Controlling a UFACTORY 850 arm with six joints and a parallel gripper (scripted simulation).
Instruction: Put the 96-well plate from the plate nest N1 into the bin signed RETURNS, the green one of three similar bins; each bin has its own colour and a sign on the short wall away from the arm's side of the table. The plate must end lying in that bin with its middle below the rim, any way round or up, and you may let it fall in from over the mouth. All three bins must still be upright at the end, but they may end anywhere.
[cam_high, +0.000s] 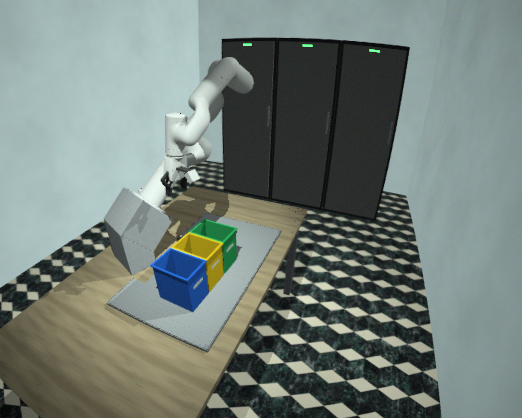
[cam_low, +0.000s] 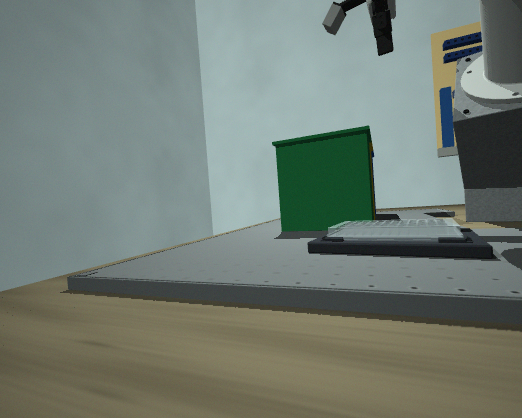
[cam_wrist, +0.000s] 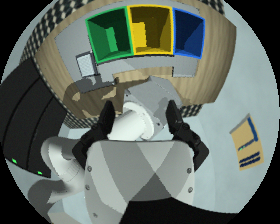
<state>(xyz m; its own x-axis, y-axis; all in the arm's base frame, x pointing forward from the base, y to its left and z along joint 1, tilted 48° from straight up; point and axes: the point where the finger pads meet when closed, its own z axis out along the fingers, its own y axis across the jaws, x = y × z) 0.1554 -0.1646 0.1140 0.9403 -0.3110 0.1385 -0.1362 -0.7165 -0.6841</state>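
Now: the clear 96-well plate 37 cm below my hand, 29 cm to the left of it and 3 cm ahead of it. Round my hand: blue bin (29 cm below, 20 cm to the right, 12 cm ahead); then green bin (29 cm below, 13 cm ahead, 6 cm to the left); then yellow bin (29 cm below, 12 cm ahead, 7 cm to the right).
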